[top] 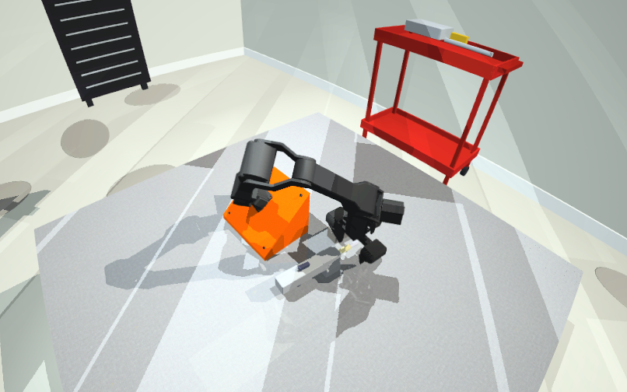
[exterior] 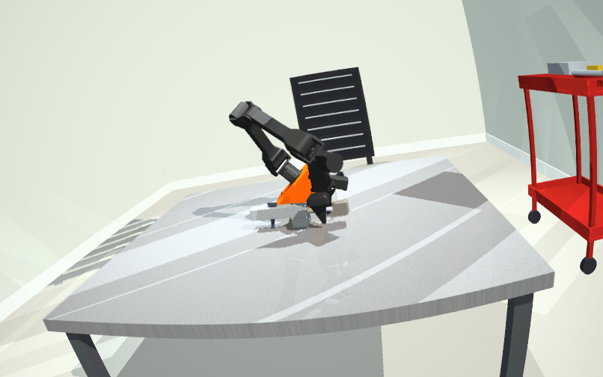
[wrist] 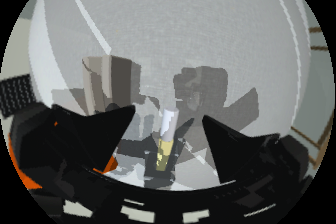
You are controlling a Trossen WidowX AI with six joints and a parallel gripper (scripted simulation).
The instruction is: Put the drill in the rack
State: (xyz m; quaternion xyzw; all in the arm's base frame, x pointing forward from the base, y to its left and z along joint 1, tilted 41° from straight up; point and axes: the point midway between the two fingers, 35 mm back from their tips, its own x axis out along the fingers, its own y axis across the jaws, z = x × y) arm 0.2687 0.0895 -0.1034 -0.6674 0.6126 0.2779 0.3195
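Now: gripper tip 40 mm to the left of the drill and 30 mm below it. The rest, counted from my gripper tip: blue key: 170 mm to the right, 40 mm above, 10 mm behind; then grey rack: 80 mm behind, 30 mm to the left, 10 mm above; then housing block: 140 mm to the right, 30 mm above.
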